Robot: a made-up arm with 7 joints. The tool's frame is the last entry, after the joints. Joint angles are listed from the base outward.
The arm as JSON. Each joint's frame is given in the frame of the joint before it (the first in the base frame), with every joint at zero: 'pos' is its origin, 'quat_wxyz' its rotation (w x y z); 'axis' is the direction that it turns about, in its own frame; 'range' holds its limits. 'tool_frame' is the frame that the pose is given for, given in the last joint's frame.
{
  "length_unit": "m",
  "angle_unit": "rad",
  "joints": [
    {
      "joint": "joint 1",
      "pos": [
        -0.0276,
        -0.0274,
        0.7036
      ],
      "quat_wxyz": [
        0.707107,
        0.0,
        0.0,
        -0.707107
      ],
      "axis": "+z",
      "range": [
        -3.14,
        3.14
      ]
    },
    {
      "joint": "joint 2",
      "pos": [
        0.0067,
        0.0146,
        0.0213
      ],
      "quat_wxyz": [
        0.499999,
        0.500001,
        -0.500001,
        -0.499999
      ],
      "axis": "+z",
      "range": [
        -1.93,
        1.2
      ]
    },
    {
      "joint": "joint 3",
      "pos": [
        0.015,
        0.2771,
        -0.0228
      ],
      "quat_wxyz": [
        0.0,
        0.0,
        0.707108,
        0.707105
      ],
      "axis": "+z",
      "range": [
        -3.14,
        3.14
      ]
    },
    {
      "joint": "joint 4",
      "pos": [
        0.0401,
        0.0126,
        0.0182
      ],
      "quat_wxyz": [
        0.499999,
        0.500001,
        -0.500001,
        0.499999
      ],
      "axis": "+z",
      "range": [
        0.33,
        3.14
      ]
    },
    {
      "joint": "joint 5",
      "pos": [
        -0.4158,
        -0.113,
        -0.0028
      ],
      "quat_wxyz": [
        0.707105,
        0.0,
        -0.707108,
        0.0
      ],
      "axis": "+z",
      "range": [
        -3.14,
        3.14
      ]
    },
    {
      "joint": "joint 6",
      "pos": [
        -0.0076,
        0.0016,
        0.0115
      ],
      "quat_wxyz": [
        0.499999,
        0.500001,
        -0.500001,
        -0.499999
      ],
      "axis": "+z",
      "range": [
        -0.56,
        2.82
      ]
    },
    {
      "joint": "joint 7",
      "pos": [
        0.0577,
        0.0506,
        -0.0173
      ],
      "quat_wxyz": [
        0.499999,
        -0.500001,
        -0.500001,
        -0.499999
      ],
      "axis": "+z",
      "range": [
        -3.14,
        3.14
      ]
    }
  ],
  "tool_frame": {
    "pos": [
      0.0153,
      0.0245,
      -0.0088
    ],
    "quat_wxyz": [
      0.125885,
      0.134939,
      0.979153,
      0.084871
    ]
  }
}
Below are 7 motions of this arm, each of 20 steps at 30 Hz.
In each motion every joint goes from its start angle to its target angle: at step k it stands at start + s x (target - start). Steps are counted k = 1, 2, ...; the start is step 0. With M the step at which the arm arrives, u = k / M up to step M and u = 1 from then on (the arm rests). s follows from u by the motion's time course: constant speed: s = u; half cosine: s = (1 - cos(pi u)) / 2; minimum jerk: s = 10 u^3 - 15 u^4 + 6 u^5.
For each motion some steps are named. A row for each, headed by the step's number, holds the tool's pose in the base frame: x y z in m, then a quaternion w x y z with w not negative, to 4 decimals.
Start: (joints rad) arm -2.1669 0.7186 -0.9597 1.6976 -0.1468 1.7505 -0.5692
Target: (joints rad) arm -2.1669 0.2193 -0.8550 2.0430 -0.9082 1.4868 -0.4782
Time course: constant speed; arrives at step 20
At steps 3, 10, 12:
3: -0.6786 -0.2122 0.8962 0.2576 0.0600 -0.5291 0.8063
10: -0.6556 -0.2114 1.0410 0.2659 0.2303 -0.5137 0.7825
12: -0.6436 -0.2061 1.0829 0.2724 0.2773 -0.5071 0.7693

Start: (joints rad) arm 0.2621 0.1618 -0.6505 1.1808 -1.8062 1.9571 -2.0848
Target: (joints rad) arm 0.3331 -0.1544 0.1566 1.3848 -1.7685 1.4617 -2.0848
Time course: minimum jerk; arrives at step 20
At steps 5, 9, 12, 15, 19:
5: 0.4730 -0.2285 0.9211 0.5227 -0.5851 0.5409 0.3032
9: 0.4942 -0.1020 0.9826 0.5153 -0.6677 0.3657 0.3937
12: 0.4726 0.0179 1.0474 0.4765 -0.7244 0.1956 0.4581
15: 0.4276 0.1076 1.0985 0.4259 -0.7549 0.0615 0.4949
19: 0.3975 0.1480 1.1219 0.3956 -0.7650 -0.0021 0.5082

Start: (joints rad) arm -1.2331 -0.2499 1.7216 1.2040 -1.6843 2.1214 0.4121
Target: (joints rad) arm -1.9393 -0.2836 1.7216 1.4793 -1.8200 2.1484 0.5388
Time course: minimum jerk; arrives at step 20
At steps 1, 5, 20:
1: 0.4266 0.2107 0.9529 0.2191 -0.7013 -0.5857 -0.3421
5: 0.4428 0.1825 0.9674 0.1952 -0.7106 -0.5712 -0.3616
20: 0.4862 -0.0910 1.0940 0.0596 0.7714 0.4342 0.4613

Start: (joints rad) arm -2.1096 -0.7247 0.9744 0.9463 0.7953 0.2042 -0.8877
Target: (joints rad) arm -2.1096 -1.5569 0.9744 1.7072 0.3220 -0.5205 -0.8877
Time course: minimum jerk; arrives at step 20
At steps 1, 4, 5, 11, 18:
1: 0.2488 -0.3457 1.0234 0.3709 -0.3175 -0.5226 -0.6989
4: 0.2673 -0.3233 1.0480 0.3665 -0.3453 -0.5607 -0.6573
5: 0.2826 -0.3032 1.0659 0.3621 -0.3662 -0.5900 -0.6219
11: 0.4487 -0.0084 1.1218 0.2812 -0.4903 -0.8107 -0.1527
18: 0.5343 0.2402 0.9630 0.1929 -0.4351 -0.8350 0.2761

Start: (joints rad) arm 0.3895 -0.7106 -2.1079 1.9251 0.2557 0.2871 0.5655
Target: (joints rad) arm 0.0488 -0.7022 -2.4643 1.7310 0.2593 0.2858 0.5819
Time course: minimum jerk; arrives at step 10
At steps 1, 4, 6, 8, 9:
1: -0.4213 -0.6207 1.0400 0.4638 -0.3031 0.3965 0.7320
4: -0.5063 -0.5698 0.9894 0.5363 -0.2441 0.3776 0.7143
6: -0.5980 -0.4847 0.9298 0.6207 -0.1794 0.3466 0.6800
8: -0.6532 -0.4088 0.8882 0.6787 -0.1374 0.3194 0.6469
9: -0.6625 -0.3930 0.8804 0.6894 -0.1299 0.3138 0.6398

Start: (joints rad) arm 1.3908 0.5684 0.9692 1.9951 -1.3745 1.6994 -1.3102
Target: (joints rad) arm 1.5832 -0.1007 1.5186 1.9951 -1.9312 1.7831 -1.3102
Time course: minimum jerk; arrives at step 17
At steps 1, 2, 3, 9, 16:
1: -0.2388 0.5538 1.0667 0.3529 -0.1674 -0.5070 0.7684
2: -0.2423 0.5493 1.0720 0.3505 -0.1649 -0.5127 0.7662
3: -0.2507 0.5382 1.0847 0.3450 -0.1591 -0.5262 0.7608
9: -0.3732 0.2694 1.2654 0.2464 -0.0383 -0.7482 0.6148
16: -0.4135 -0.0289 1.3187 0.1740 0.0843 -0.8824 0.4290

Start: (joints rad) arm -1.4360 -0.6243 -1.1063 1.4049 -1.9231 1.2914 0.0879
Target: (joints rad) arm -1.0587 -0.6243 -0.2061 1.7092 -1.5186 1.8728 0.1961
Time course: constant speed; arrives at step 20
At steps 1, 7, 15, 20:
1: -0.5471 -0.1375 1.1459 0.2838 0.6688 -0.2888 0.6236
7: -0.4322 -0.2271 1.2483 0.3139 0.6773 -0.1611 0.6456
15: -0.2420 -0.2605 1.3487 0.3065 0.6387 0.0109 0.7057
20: -0.1263 -0.2298 1.3880 0.2677 0.5927 0.1078 0.7519

